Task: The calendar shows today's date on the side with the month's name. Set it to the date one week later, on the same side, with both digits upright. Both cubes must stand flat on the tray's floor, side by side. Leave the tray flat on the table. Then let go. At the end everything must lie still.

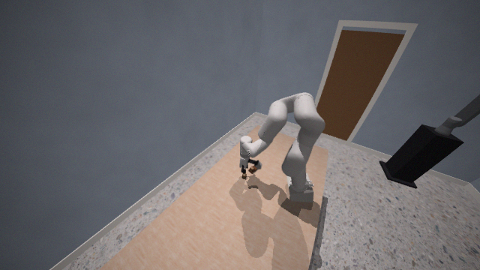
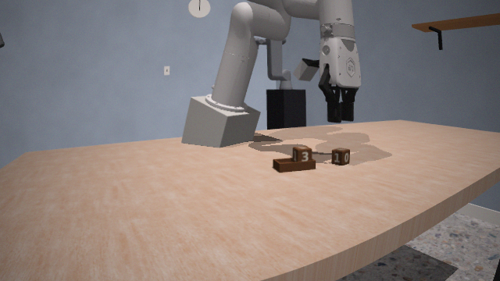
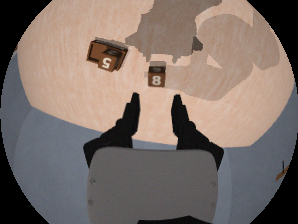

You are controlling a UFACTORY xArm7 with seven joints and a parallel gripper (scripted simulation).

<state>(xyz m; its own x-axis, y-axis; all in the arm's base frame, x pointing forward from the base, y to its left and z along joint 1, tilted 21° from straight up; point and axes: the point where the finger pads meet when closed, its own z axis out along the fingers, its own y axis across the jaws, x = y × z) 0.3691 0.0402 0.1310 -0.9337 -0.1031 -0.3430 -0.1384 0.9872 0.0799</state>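
The cube is 90 mm below my hand. Also, from my hand: brown wooden tray: 100 mm to the right, 100 mm below, 30 mm behind.
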